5 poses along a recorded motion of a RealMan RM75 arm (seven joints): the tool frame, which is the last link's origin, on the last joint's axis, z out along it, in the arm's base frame.
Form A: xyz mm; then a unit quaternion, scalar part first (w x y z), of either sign.
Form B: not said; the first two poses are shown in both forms.
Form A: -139, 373, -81, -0.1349, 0.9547, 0.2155, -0.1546
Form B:
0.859, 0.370, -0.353
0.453, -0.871, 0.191
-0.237, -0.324, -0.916
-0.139, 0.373, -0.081

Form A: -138, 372, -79, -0.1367, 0.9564, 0.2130, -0.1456
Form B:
0.867, 0.368, -0.337
0.447, -0.872, 0.199
-0.220, -0.324, -0.920
-0.138, 0.372, -0.079

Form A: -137, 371, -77, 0.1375, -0.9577, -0.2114, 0.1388
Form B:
0.872, 0.367, -0.324
0.443, -0.873, 0.205
-0.208, -0.322, -0.924
-0.137, 0.371, -0.077

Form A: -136, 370, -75, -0.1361, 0.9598, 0.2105, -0.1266
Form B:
0.879, 0.370, -0.300
0.439, -0.874, 0.208
-0.186, -0.315, -0.931
-0.136, 0.370, -0.075

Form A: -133, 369, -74, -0.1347, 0.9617, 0.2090, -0.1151
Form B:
0.886, 0.371, -0.278
0.433, -0.876, 0.211
-0.165, -0.307, -0.937
-0.133, 0.369, -0.074

